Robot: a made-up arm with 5 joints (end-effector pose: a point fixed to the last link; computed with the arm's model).
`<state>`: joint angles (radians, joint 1 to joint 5).
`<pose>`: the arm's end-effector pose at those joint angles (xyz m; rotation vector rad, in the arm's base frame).
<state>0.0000 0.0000 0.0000 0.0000 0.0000</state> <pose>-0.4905 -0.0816 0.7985 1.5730 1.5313 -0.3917</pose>
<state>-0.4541 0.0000 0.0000 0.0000 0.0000</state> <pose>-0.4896 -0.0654 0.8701 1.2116 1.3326 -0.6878</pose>
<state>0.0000 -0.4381 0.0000 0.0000 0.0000</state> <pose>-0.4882 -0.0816 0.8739 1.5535 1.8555 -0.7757</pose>
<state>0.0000 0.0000 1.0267 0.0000 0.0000</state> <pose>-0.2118 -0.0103 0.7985 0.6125 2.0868 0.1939</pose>
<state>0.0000 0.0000 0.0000 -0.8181 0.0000</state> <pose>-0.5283 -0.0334 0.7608 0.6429 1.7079 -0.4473</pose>
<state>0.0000 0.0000 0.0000 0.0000 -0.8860</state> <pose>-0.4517 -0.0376 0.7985 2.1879 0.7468 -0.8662</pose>
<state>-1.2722 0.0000 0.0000 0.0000 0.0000</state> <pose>-0.4877 0.0327 0.9548 0.5363 0.9016 -1.0905</pose>
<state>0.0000 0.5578 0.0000 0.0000 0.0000</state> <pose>-0.4474 -0.0816 0.7131 1.5167 1.0964 0.0529</pose>
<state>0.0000 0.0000 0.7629 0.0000 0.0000</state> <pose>-0.2739 -0.0558 0.7985 0.8792 1.9825 0.0429</pose>
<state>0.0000 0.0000 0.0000 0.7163 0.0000</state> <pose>-0.4912 -0.1445 0.8057 2.3491 1.1701 -0.2886</pose>
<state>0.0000 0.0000 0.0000 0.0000 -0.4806</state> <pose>-0.4743 -0.0533 0.7985 1.9365 1.1389 -0.6556</pose>
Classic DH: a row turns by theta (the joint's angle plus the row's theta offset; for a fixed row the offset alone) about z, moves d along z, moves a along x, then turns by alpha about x. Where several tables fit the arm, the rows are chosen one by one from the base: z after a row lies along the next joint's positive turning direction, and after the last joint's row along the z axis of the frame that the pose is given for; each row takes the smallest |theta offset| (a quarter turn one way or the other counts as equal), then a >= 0, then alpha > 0; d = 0 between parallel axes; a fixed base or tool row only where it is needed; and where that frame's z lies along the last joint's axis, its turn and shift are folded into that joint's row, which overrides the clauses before.
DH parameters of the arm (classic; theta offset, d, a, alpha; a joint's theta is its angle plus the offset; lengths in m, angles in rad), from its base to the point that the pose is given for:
base (fixed): 1.5596 0.7943 0.0759 1.5809
joint 1: 1.5707 -0.3211 0.0335 -1.5596
joint 2: -1.5607 -0.1218 -0.0945 -1.5708
joint 3: 1.4257 -0.1931 -0.3369 2.4367
joint 4: 0 0.0515 0.0368 -2.4367
joint 5: -0.9978 0.1695 -0.052 2.1684
tool (fixed): -1.116 -0.0538 0 0

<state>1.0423 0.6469 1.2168 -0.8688 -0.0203</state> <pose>-0.2101 0.0221 0.7507 0.3961 0.8347 0.7313</pose>
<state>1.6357 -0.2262 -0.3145 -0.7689 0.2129</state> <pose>-0.5982 0.0560 0.7139 1.6178 2.2041 1.1552</pose>
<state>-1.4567 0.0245 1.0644 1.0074 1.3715</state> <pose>-0.0820 0.0160 0.9731 -0.2480 2.4988 -0.6068</pose>
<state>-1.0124 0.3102 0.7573 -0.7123 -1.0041</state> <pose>-0.3266 -0.0138 0.8244 0.1273 0.8845 -0.5296</pose>
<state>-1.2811 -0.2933 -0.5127 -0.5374 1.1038</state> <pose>-0.6017 0.1260 0.9340 -0.1153 1.7929 -1.6677</pose>
